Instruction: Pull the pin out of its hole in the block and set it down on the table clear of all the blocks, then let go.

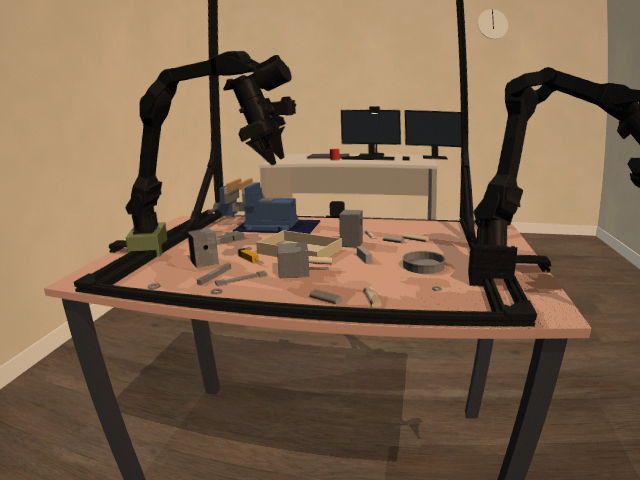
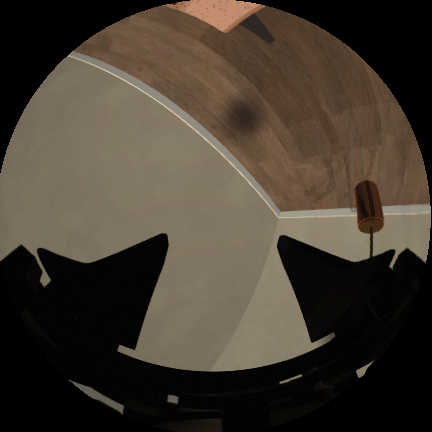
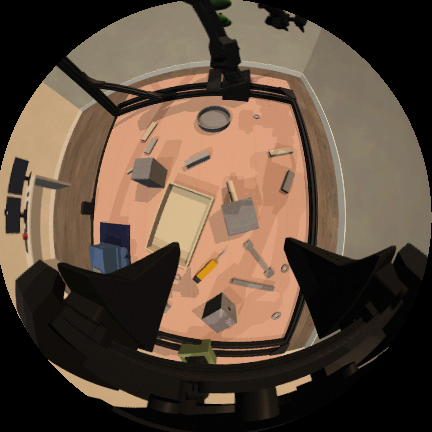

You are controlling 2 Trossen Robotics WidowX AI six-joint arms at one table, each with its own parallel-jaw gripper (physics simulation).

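Places are measured from the left arm's base along level axes (x right, y ahead, z up), in centimetres.
Pixels of known places: left gripper, fingertip midpoint: [image 2: 224, 241]; right gripper, fingertip midpoint: [image 1: 278, 161] [image 3: 233, 246]; left arm's base at its link origin: [image 1: 492, 249] [image 3: 235, 78]; right arm's base at its link origin: [image 1: 145, 229] [image 3: 196, 361].
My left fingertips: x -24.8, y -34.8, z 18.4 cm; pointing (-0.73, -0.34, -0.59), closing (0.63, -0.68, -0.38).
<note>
Ahead of a thing's pixels: the offset from my left fingertips to its top centre.
A pale wooden pin @[dy +75.1, dx +22.7, dz -21.4 cm] [image 1: 321, 260] [image 3: 232, 191] sticks out sideways, above the table, from a grey block @[dy +79.7, dx +21.0, dz -19.3 cm] [image 1: 293, 260] [image 3: 240, 216]; its inner end is hidden in the block. A second grey block @[dy +104.4, dx +22.0, dz -17.3 cm] [image 1: 204, 248] [image 3: 220, 312] has a dark, empty hole in one face. A third grey block @[dy +71.4, dx +44.3, dz -16.3 cm] [image 1: 351, 228] [image 3: 149, 172] stands beyond the tray. My right gripper [image 1: 278, 160] [image 3: 233, 246] is open and empty, high above the table and pointing down at a slant. My left gripper [image 2: 224, 241] is open and empty, off the table, facing wall and floor.
A shallow beige tray @[dy +83.3, dx +35.6, dz -22.2 cm] [image 1: 268, 251] [image 3: 156, 220] lies beside the pinned block. Around are a yellow-handled tool @[dy +92.7, dx +26.2, dz -23.5 cm] [image 1: 248, 255] [image 3: 206, 270], a spanner-like bar @[dy +89.8, dx +13.9, dz -24.5 cm] [image 1: 240, 277] [image 3: 258, 258], a round grey dish @[dy +50.6, dx +30.5, dz -23.2 cm] [image 1: 423, 262] [image 3: 214, 119], a blue vise [image 1: 270, 212] [image 3: 107, 257] and loose grey and pale pieces.
</note>
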